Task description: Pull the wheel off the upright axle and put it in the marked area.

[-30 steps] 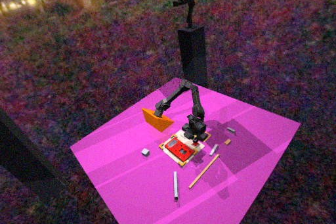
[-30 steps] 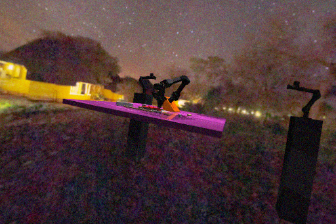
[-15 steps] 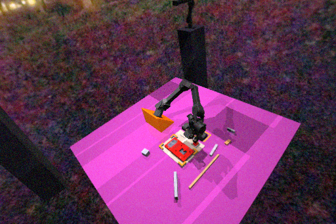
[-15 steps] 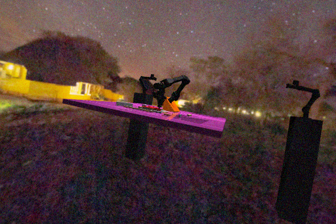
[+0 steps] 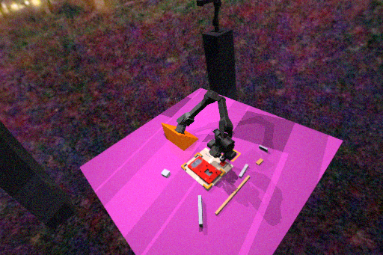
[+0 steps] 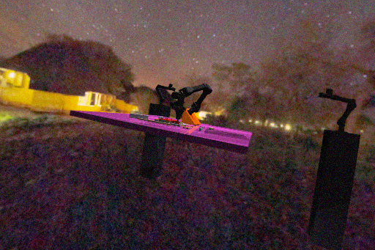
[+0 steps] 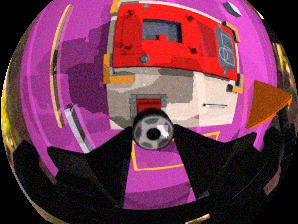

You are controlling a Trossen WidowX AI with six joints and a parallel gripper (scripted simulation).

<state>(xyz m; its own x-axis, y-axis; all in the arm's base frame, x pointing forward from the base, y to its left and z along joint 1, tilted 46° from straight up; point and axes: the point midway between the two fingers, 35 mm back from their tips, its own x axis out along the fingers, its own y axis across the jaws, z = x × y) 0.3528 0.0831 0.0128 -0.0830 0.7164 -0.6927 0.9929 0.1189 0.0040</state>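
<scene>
The upright axle is 2 cm below my gripper tip. Round my gripper tip: wooden stick 19 cm ahead, 11 cm to the right, 5 cm below; then grey cube 21 cm behind, 31 cm to the right, 4 cm below; then grey wheel right at my gripper tip.
</scene>
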